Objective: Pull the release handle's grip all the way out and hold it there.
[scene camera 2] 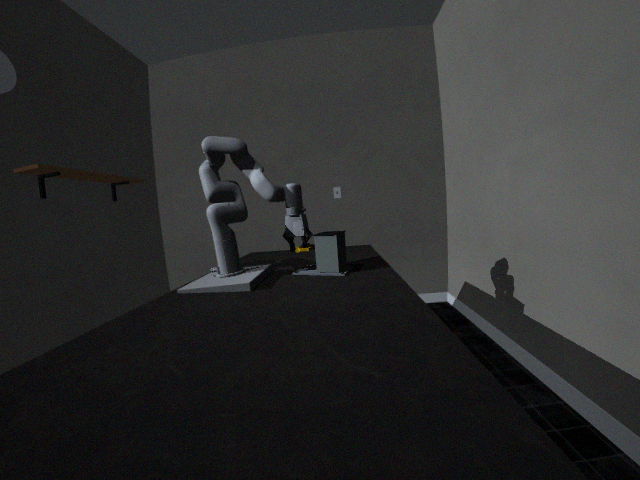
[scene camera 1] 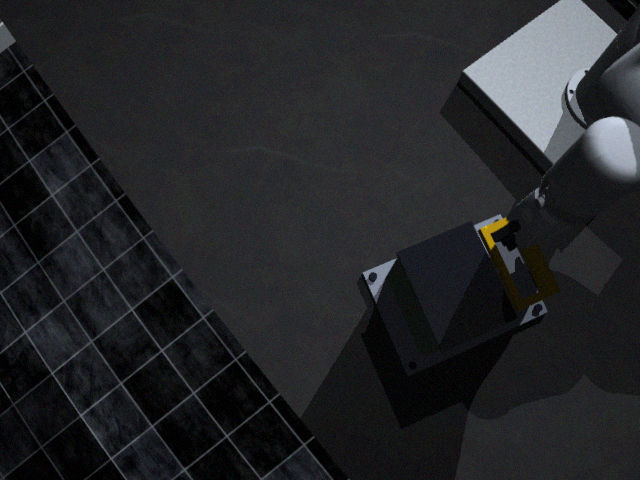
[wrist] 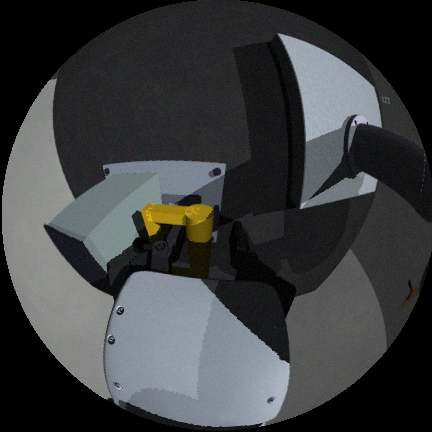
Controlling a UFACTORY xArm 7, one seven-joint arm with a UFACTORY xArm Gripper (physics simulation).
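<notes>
Scene camera 1 has my gripper (scene camera 1: 524,234) in it, and if you go to the wrist view, you get my gripper (wrist: 207,227) there as well.
</notes>
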